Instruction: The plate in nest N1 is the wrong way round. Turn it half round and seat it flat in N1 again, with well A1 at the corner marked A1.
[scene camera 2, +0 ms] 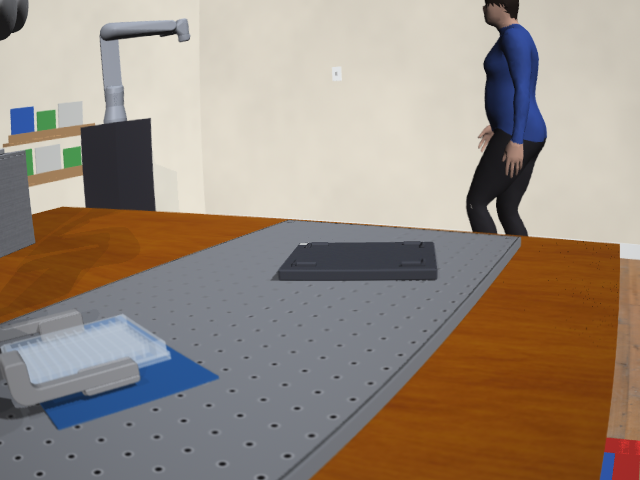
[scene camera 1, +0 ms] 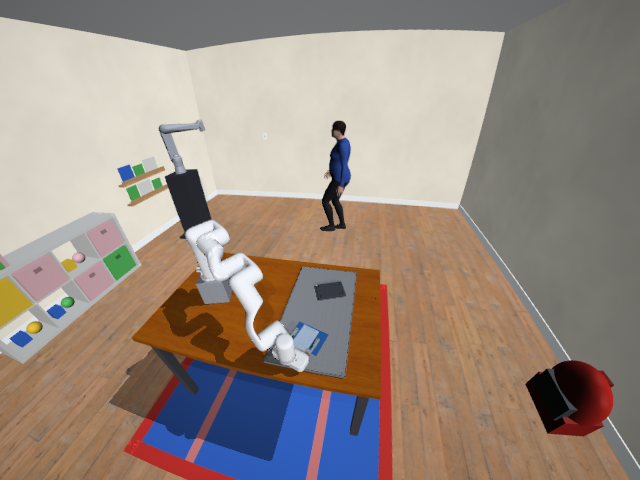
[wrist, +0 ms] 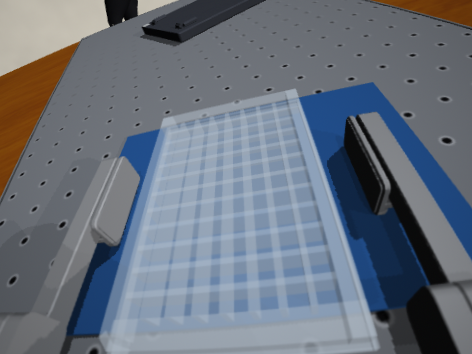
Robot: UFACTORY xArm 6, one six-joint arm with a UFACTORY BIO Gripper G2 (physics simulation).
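A clear, pale gridded plate [scene camera 1: 308,333] [scene camera 2: 103,347] [wrist: 230,210] lies over the blue mat [scene camera 1: 322,339] [scene camera 2: 178,373] [wrist: 345,107], outside the nest. My gripper [scene camera 1: 305,338] [scene camera 2: 86,350] [wrist: 242,182] is part open and empty, low down, with one finger along each long side of the plate. In the wrist view both pads stand apart from the plate, with a narrow gap at left and a wider one at right. The dark nest [scene camera 1: 329,290] [scene camera 2: 361,257] [wrist: 205,19] stands empty further back, with corner clips and a small white mark at one corner. Well A1 cannot be made out.
The grey perforated board [scene camera 1: 323,315] [scene camera 2: 289,330] [wrist: 270,50] carries the mat and the nest on the wooden table [scene camera 1: 368,330] [scene camera 2: 465,361]. A person [scene camera 1: 339,165] [scene camera 2: 516,87] stands beyond the table. Another arm [scene camera 1: 178,127] [scene camera 2: 139,29] stands on a black pedestal at the back left.
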